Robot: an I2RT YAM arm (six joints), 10 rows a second.
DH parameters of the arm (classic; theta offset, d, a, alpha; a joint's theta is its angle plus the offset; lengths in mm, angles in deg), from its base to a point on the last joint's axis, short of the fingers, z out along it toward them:
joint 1: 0 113.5 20 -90
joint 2: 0 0 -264 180
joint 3: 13.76 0 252.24 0
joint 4: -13.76 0 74 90
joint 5: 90 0 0 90
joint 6: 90 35.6 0 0
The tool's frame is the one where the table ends.
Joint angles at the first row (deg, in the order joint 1, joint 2, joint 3, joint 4, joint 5, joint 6):
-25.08, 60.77, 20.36, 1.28, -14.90, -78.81
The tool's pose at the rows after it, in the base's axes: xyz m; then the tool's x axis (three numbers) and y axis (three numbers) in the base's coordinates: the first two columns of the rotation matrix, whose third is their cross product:
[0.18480 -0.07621 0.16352 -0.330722 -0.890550 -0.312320 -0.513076 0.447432 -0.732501]
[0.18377 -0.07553 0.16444 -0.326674 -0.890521 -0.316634 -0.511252 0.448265 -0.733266]
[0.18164 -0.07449 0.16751 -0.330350 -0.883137 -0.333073 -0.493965 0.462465 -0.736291]
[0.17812 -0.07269 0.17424 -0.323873 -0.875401 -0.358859 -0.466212 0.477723 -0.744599]
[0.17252 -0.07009 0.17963 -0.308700 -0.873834 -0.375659 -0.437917 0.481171 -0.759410]
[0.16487 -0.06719 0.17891 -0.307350 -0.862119 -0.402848 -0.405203 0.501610 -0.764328]
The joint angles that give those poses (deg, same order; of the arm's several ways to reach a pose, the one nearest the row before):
-25.08, 60.20, 20.29, 1.10, -15.16, -78.78
-25.08, 59.61, 20.21, 0.77, -15.46, -78.67
-25.10, 58.13, 20.03, 0.38, -15.66, -77.45
-25.21, 55.42, 19.99, -0.51, -16.49, -75.90
-25.39, 52.05, 19.33, -1.10, -17.39, -75.00
-25.72, 48.64, 17.43, -0.75, -18.00, -73.12

